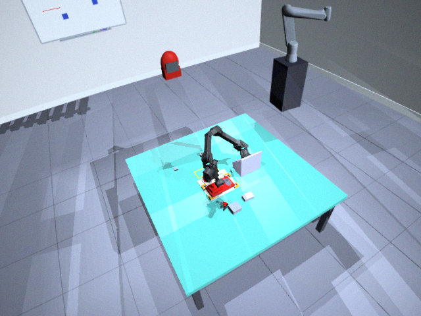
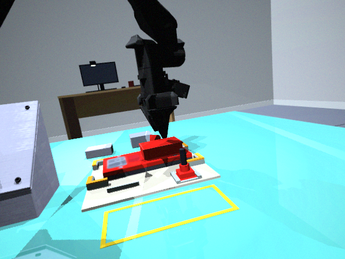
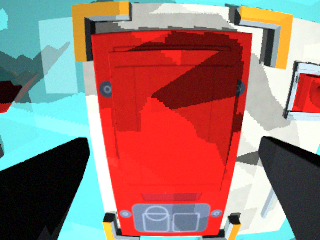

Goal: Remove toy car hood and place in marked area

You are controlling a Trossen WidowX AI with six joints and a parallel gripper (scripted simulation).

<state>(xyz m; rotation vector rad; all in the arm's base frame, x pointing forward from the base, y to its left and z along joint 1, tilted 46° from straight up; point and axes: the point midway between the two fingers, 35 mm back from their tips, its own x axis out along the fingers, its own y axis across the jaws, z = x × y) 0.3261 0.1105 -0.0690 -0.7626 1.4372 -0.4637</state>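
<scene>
My gripper tip is now 3 cm above the red hood. Also, from my gripper tip: grey block: 19 cm behind, 17 cm to the left, 6 cm below.
</scene>
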